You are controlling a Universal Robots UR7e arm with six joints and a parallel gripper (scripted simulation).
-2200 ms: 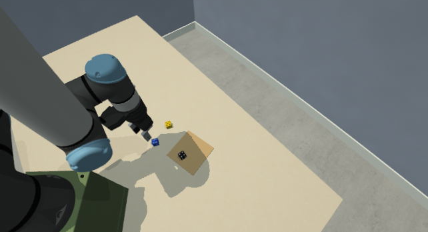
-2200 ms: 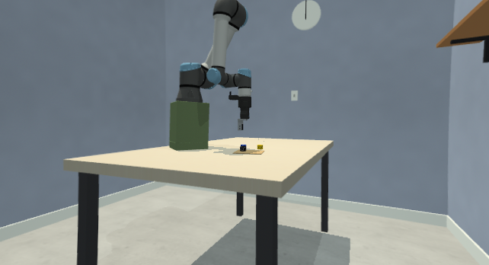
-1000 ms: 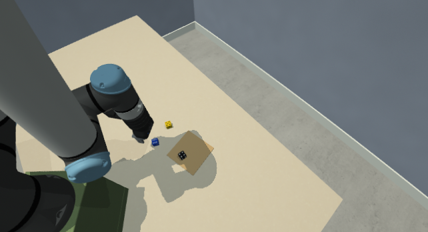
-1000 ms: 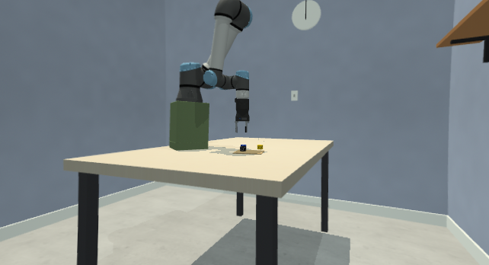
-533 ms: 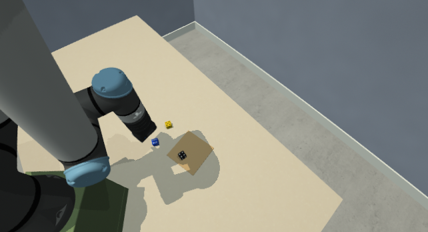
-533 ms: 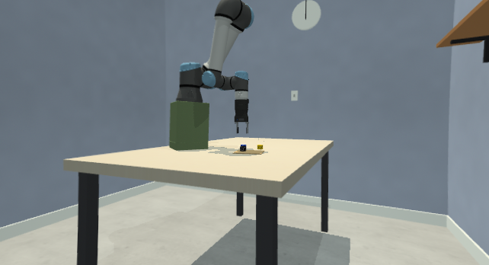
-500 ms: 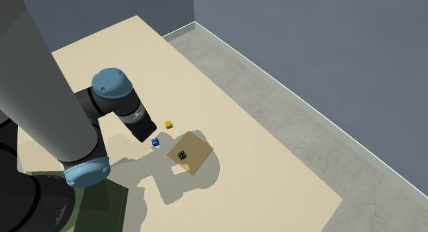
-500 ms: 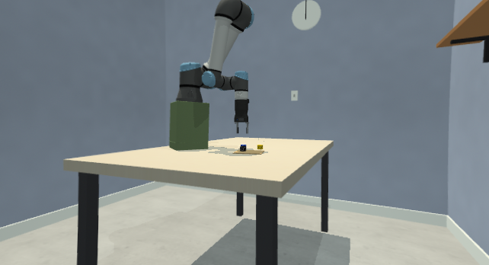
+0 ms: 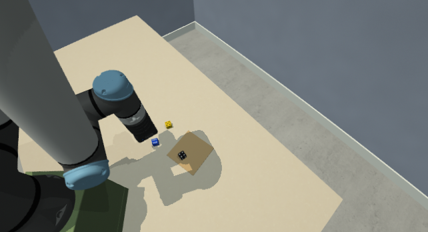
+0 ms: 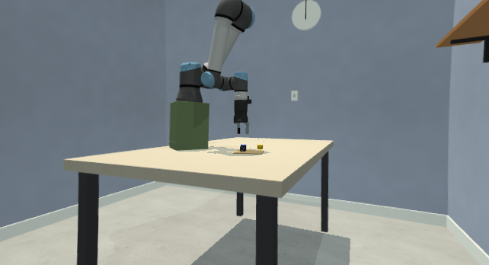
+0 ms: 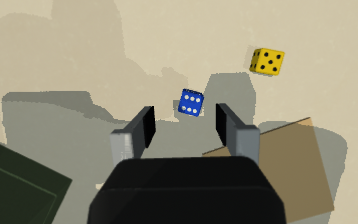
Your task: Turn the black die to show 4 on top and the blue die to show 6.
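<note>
My gripper is now 10 mm short of the blue die and 90 mm above it. From my hand the other things lie so: tan mat: 110 mm ahead, 120 mm to the right, 100 mm below; then yellow die: 90 mm ahead, 40 mm to the left, 90 mm below; then black die: 70 mm ahead, 120 mm to the right, 90 mm below.
</note>
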